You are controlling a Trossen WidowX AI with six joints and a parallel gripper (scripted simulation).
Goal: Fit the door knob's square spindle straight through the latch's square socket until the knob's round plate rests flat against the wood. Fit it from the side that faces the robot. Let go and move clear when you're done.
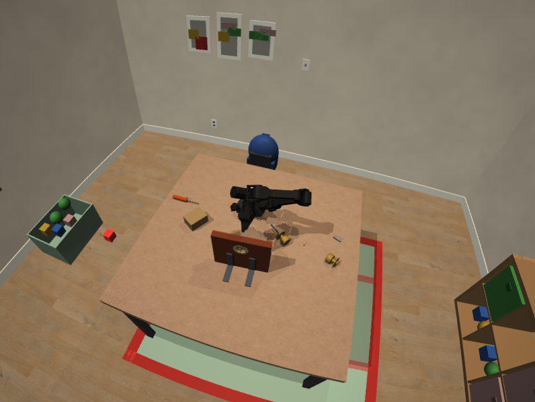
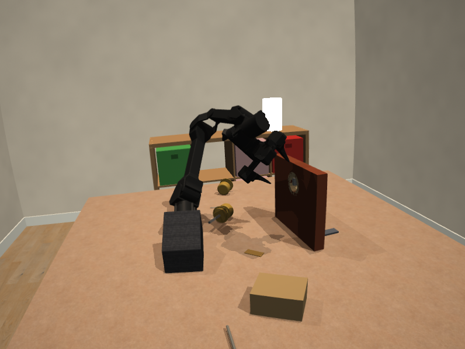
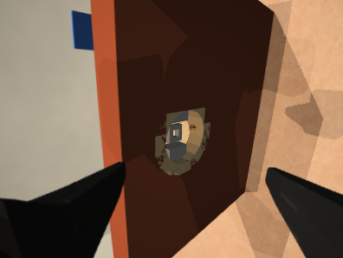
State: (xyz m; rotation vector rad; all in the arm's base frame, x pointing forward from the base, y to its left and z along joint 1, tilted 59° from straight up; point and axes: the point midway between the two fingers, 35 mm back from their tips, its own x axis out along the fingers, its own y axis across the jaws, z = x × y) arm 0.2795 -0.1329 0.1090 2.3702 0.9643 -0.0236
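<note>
Right now the dark red wooden door panel is 9 cm ahead of my hand, 2 cm to the left of it and 10 cm below it. Also, from my hand: screwdriver (18 cm behind, 52 cm to the right, 23 cm below); then tan box (6 cm behind, 36 cm to the right, 22 cm below); then flat plate (8 cm behind, 10 cm to the right, 25 cm below).
</note>
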